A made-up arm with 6 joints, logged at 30 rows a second.
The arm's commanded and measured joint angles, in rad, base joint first. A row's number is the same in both.
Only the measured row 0 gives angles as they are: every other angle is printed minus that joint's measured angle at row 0.
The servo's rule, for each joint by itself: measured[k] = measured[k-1] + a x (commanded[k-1-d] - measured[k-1]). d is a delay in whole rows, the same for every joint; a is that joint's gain. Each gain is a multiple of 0.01, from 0.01 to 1. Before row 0 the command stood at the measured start. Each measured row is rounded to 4 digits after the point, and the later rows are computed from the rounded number. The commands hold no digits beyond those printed.
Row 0, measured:
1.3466 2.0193 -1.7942 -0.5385 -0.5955 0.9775
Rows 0 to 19, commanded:
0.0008 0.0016 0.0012 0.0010 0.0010 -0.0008
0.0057 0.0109 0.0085 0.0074 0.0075 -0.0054
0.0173 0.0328 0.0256 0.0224 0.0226 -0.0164
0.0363 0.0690 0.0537 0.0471 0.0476 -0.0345
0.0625 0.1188 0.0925 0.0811 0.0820 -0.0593
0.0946 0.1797 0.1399 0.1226 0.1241 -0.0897
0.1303 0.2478 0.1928 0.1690 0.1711 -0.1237
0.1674 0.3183 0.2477 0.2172 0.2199 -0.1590
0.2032 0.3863 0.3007 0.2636 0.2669 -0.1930
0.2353 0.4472 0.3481 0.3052 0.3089 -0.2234
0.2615 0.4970 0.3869 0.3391 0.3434 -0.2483
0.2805 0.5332 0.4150 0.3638 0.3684 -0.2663
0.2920 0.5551 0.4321 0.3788 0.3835 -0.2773
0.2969 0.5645 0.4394 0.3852 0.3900 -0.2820
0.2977 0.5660 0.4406 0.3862 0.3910 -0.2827
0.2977 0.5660 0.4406 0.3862 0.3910 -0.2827
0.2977 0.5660 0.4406 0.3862 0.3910 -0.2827
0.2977 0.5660 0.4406 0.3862 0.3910 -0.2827
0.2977 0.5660 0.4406 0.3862 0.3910 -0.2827
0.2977 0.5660 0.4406 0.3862 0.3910 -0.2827
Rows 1 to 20, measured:
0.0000 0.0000 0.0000 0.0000 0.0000 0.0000
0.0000 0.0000 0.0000 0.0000 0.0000 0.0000
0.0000 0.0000 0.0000 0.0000 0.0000 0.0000
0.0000 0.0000 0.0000 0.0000 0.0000 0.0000
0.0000 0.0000 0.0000 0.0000 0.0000 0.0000
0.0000 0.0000 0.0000 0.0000 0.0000 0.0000
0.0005 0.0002 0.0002 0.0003 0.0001 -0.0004
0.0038 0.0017 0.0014 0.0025 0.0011 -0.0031
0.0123 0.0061 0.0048 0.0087 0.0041 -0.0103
0.0274 0.0149 0.0116 0.0206 0.0102 -0.0234
0.0495 0.0294 0.0229 0.0394 0.0203 -0.0428
0.0779 0.0504 0.0393 0.0652 0.0348 -0.0681
0.1109 0.0780 0.0608 0.0974 0.0539 -0.0981
0.1465 0.1116 0.0870 0.1345 0.0771 -0.1310
0.1822 0.1501 0.1169 0.1745 0.1037 -0.1645
0.2157 0.1917 0.1493 0.2150 0.1324 -0.1963
0.2446 0.2344 0.1826 0.2535 0.1619 -0.2244
0.2672 0.2762 0.2151 0.2877 0.1908 -0.2470
0.2828 0.3152 0.2455 0.3159 0.2178 -0.2634
0.2917 0.3501 0.2726 0.3374 0.2419 -0.2734
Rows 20 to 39, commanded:
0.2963 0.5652 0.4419 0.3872 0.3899 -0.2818
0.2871 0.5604 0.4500 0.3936 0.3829 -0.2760
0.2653 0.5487 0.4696 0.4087 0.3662 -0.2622
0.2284 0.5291 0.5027 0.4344 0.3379 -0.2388
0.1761 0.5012 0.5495 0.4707 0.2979 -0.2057
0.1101 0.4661 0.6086 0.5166 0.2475 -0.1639
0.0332 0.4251 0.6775 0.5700 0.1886 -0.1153
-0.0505 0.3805 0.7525 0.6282 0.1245 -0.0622
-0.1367 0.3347 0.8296 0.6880 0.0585 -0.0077
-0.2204 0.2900 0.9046 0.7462 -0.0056 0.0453
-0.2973 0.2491 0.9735 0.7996 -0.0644 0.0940
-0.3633 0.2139 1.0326 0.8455 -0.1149 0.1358
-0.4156 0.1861 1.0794 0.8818 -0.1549 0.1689
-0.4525 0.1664 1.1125 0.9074 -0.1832 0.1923
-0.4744 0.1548 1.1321 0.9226 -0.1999 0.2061
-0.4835 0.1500 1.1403 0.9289 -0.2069 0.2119
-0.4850 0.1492 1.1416 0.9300 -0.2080 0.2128
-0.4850 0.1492 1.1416 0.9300 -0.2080 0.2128
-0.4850 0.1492 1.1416 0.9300 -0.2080 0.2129
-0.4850 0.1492 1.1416 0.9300 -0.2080 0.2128
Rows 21 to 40, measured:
0.2955 0.3803 0.2961 0.3525 0.2628 -0.2784
0.2969 0.4063 0.3163 0.3629 0.2807 -0.2807
0.2974 0.4287 0.3337 0.3701 0.2961 -0.2818
0.2976 0.4479 0.3487 0.3751 0.3094 -0.2823
0.2977 0.4644 0.3616 0.3785 0.3208 -0.2825
0.2977 0.4786 0.3727 0.3809 0.3306 -0.2826
0.2968 0.4907 0.3824 0.3829 0.3389 -0.2822
0.2907 0.5005 0.3919 0.3862 0.3451 -0.2789
0.2747 0.5072 0.4028 0.3932 0.3481 -0.2699
0.2455 0.5103 0.4168 0.4060 0.3467 -0.2531
0.2018 0.5090 0.4354 0.4261 0.3399 -0.2275
0.1440 0.5030 0.4596 0.4542 0.3270 -0.1932
0.0742 0.4921 0.4901 0.4901 0.3076 -0.1511
-0.0044 0.4765 0.5268 0.5329 0.2820 -0.1031
-0.0877 0.4566 0.5692 0.5810 0.2507 -0.0516
-0.1713 0.4333 0.6162 0.6322 0.2148 0.0007
-0.2507 0.4075 0.6662 0.6841 0.1757 0.0511
-0.3216 0.3804 0.7175 0.7341 0.1350 0.0968
-0.3808 0.3532 0.7682 0.7799 0.0944 0.1357
-0.4260 0.3270 0.8164 0.8194 0.0555 0.1663

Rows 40 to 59, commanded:
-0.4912 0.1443 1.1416 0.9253 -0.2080 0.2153
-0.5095 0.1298 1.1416 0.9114 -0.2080 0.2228
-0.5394 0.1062 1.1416 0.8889 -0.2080 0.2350
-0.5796 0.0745 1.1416 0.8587 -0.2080 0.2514
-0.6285 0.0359 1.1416 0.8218 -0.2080 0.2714
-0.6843 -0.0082 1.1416 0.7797 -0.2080 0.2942
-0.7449 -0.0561 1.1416 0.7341 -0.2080 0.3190
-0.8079 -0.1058 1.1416 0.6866 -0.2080 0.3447
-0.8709 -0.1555 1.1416 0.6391 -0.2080 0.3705
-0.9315 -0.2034 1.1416 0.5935 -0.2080 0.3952
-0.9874 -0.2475 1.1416 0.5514 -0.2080 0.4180
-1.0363 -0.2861 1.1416 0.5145 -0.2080 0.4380
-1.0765 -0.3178 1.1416 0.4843 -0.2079 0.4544
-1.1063 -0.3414 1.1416 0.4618 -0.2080 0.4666
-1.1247 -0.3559 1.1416 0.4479 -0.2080 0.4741
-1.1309 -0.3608 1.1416 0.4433 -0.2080 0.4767
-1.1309 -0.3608 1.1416 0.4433 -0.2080 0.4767
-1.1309 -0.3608 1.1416 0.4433 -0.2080 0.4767
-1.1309 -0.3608 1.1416 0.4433 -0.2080 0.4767
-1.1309 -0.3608 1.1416 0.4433 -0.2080 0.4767
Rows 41 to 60, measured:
-0.4565 0.3029 0.8606 0.8514 0.0197 0.1878
-0.4735 0.2815 0.8998 0.8754 -0.0120 0.2008
-0.4807 0.2630 0.9337 0.8923 -0.0394 0.2073
-0.4834 0.2471 0.9628 0.9040 -0.0630 0.2103
-0.4844 0.2334 0.9878 0.9121 -0.0833 0.2117
-0.4848 0.2216 1.0093 0.9176 -0.1008 0.2123
-0.4888 0.2108 1.0278 0.9200 -0.1158 0.2139
-0.5018 0.1995 1.0437 0.9173 -0.1287 0.2187
-0.5255 0.1864 1.0574 0.9085 -0.1398 0.2275
-0.5596 0.1707 1.0692 0.8931 -0.1493 0.2404
-0.6030 0.1518 1.0793 0.8710 -0.1575 0.2571
-0.6542 0.1294 1.0880 0.8427 -0.1646 0.2771
-0.7113 0.1034 1.0955 0.8090 -0.1707 0.2997
-0.7722 0.0741 1.1020 0.7711 -0.1759 0.3240
-0.8344 0.0420 1.1075 0.7302 -0.1804 0.3491
-0.8956 0.0076 1.1123 0.6878 -0.1843 0.3740
-0.9534 -0.0281 1.1164 0.6455 -0.1876 0.3978
-1.0056 -0.0642 1.1199 0.6049 -0.1905 0.4195
-1.0503 -0.0997 1.1229 0.5675 -0.1929 0.4383
-1.0856 -0.1335 1.1255 0.5347 -0.1950 0.4536

